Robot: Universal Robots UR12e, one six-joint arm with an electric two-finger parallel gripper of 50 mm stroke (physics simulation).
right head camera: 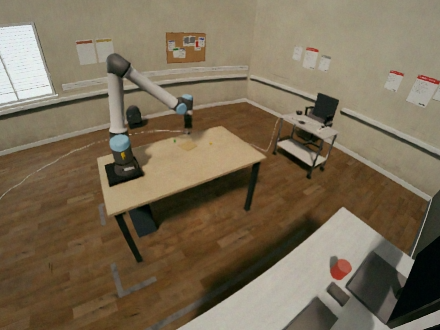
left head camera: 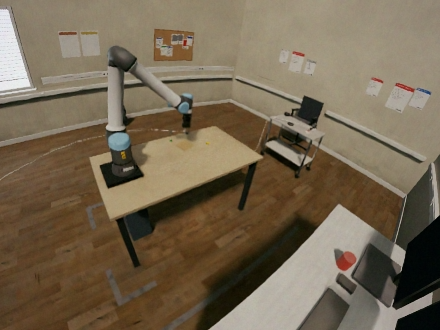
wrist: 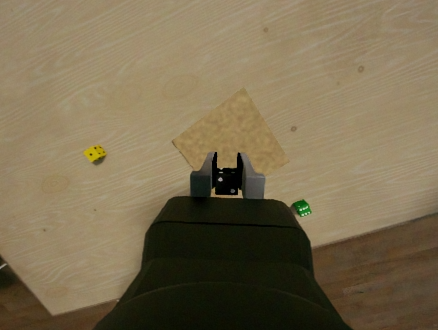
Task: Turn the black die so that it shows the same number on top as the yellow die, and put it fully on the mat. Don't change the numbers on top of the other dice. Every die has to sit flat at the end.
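Places are measured from the arm's base along level axes (x up, y left, z back), in centimetres.
Where they show: gripper, fingertip midpoint: (right head camera: 188,134) (left head camera: 186,134) (wrist: 226,163); arm's base, origin of the base link: (right head camera: 126,168) (left head camera: 124,169).
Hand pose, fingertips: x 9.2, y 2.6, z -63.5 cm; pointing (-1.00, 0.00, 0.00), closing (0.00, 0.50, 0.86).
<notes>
Things, the pixels of their centre, and the offset from my fingertips. Level surfaces: height alone.
- black die, body centre: (wrist: 226,181) dx +1.0, dy +1.2, dz -0.7 cm
- tan square mat, body centre: (wrist: 231,150) (left head camera: 184,145) (right head camera: 188,145) dx -12.5, dy +1.5, dz +0.0 cm
- yellow die, body centre: (wrist: 95,153) (left head camera: 207,143) (right head camera: 210,143) dx -11.7, dy -9.2, dz -20.1 cm
- green die, body centre: (wrist: 302,208) (left head camera: 170,140) (right head camera: 174,141) dx -11.7, dy +16.3, dz +6.1 cm
- wooden table, its level: dx -12.7 cm
My gripper (left head camera: 187,132) (right head camera: 188,132) (wrist: 226,163) is shut on the black die (wrist: 226,185), held above the table near the mat's edge in the wrist view. The face towards the wrist camera shows two white pips, set diagonally. The tan square mat (left head camera: 184,145) (right head camera: 187,146) (wrist: 232,120) lies flat, partly hidden by the fingers in the wrist view. The yellow die (left head camera: 207,143) (right head camera: 210,143) (wrist: 95,153) lies left of the mat in the wrist view, with dark pips on its visible faces; I cannot tell its top number surely.
A green die (left head camera: 170,140) (right head camera: 174,141) (wrist: 302,208) with white pips lies right of the mat in the wrist view, near the table edge. The wooden table (left head camera: 175,172) (right head camera: 175,172) (wrist: 125,60) carries the arm's base. A cart (left head camera: 295,154) (right head camera: 307,154) stands beyond it.
</notes>
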